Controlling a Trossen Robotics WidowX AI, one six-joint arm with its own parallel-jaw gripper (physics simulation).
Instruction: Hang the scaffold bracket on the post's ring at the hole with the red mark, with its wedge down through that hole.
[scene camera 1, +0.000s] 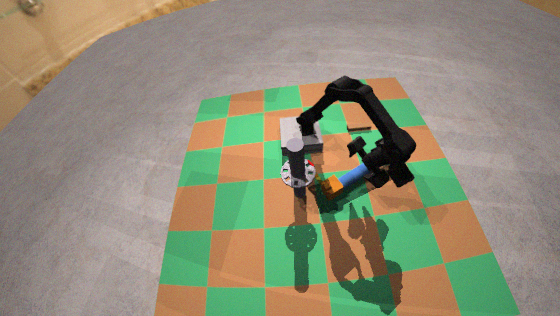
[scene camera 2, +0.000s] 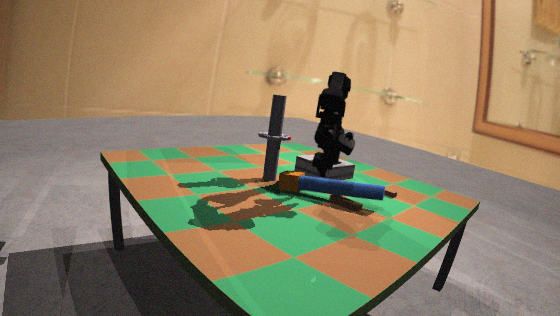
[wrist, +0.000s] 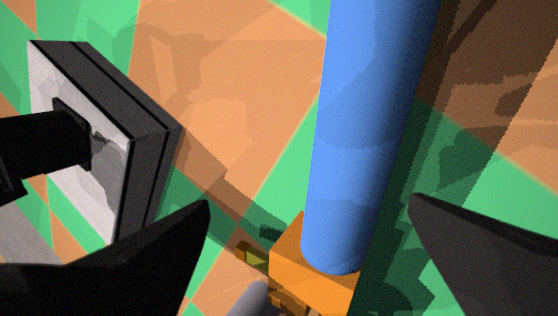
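The scaffold bracket is a blue tube with an orange head. It lies low over the table, head towards the post. A yellow wedge sticks out sideways from the head. The grey post stands upright and carries a pale ring with holes around it. The red mark is on the ring's side nearer the robot base. My gripper is open, its fingers spread above and either side of the tube, apart from it.
The robot base stands on a grey block behind the post. A thin brown block lies right of the base. Another brown block is beneath the tube. The checkered table holds everything.
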